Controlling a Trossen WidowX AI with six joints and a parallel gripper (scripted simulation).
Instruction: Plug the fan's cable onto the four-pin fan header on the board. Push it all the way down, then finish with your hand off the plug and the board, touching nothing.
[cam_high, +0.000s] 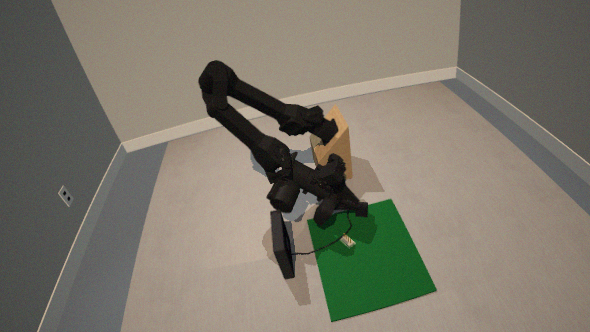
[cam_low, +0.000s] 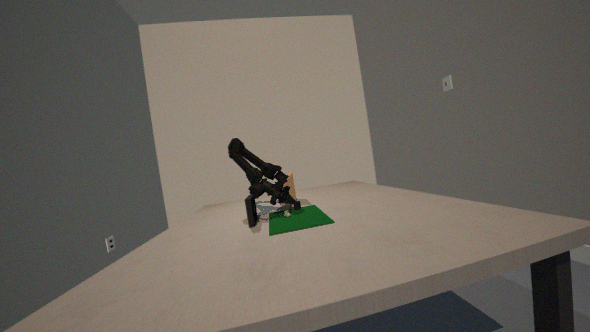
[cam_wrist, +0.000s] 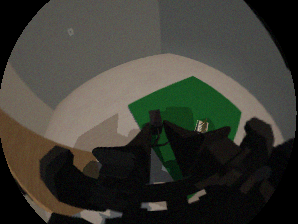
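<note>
My gripper tip is now 1 cm to the right of the black plug and 2 cm above it. Also, from my gripper tip: green board (13 cm ahead, 1 cm to the right, 5 cm below); black fan (10 cm ahead, 20 cm to the right, 2 cm above); four-pin fan header (8 cm ahead, 5 cm to the right, 4 cm below).
</note>
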